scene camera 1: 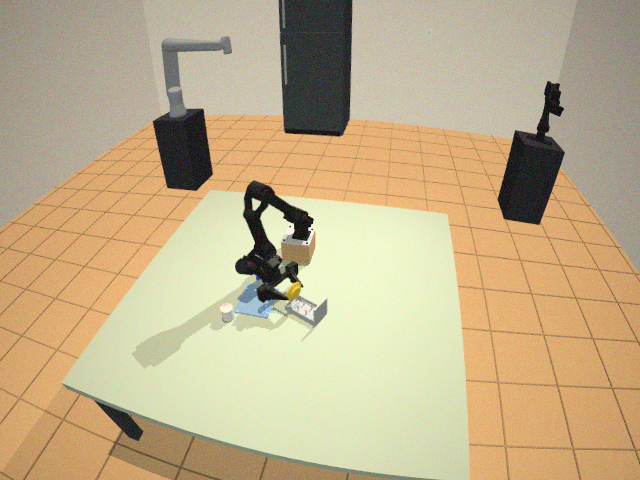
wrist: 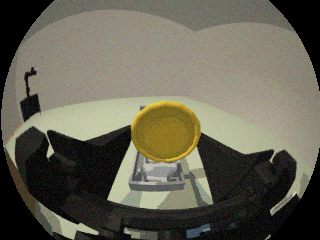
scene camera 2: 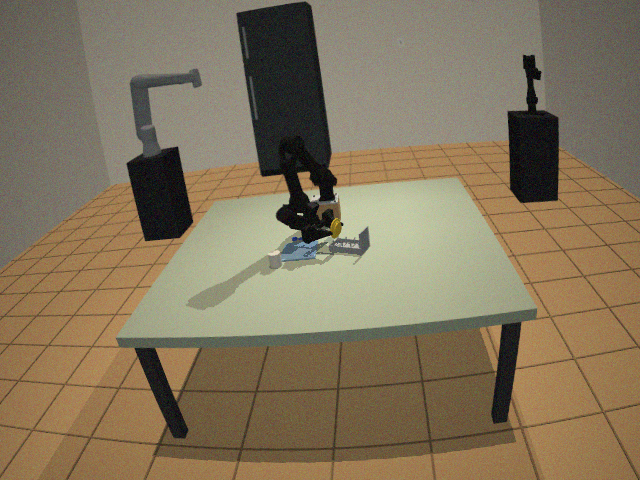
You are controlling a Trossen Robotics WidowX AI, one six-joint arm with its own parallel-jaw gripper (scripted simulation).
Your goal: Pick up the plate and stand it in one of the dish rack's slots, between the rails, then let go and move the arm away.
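Scene:
You'd see my gripper in scene camera 1 (295, 293), and scene camera 2 and the wrist view show my gripper too. There's a spot on my gripper (scene camera 2: 315, 233) that is the same spot as (wrist: 234, 188).

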